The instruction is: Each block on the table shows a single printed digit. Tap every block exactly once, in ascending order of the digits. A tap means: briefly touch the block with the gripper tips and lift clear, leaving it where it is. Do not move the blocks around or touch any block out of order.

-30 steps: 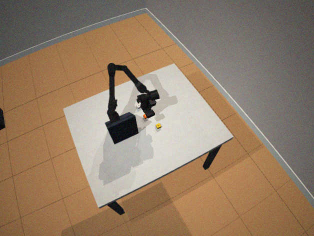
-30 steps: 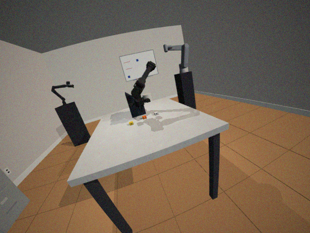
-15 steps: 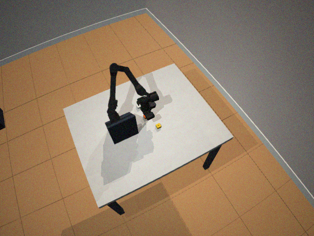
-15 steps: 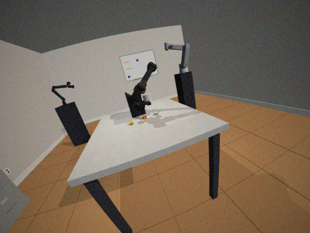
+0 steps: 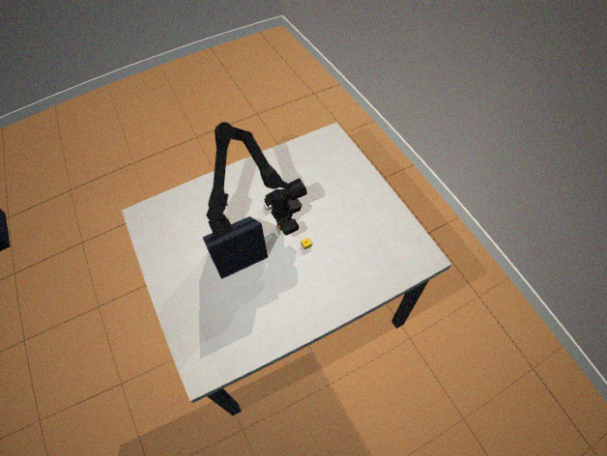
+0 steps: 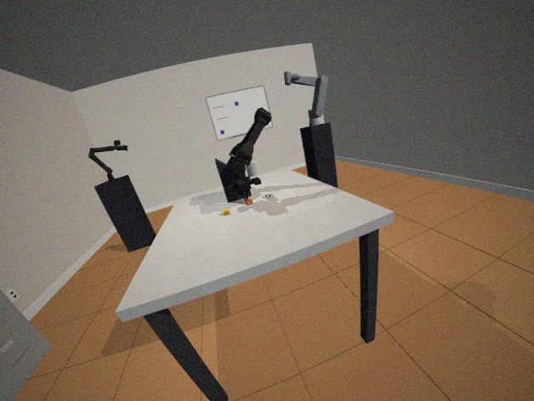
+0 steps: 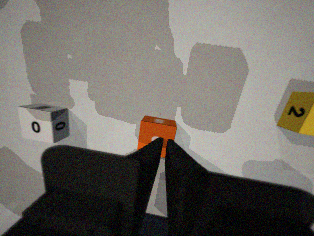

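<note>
The orange block is 1 cm to the left of my gripper tip and 1 cm below it. The rest, counted from my gripper tip: white block 12 cm to the left, 1 cm below; yellow block 4 cm ahead, 12 cm to the right, 1 cm below.
</note>
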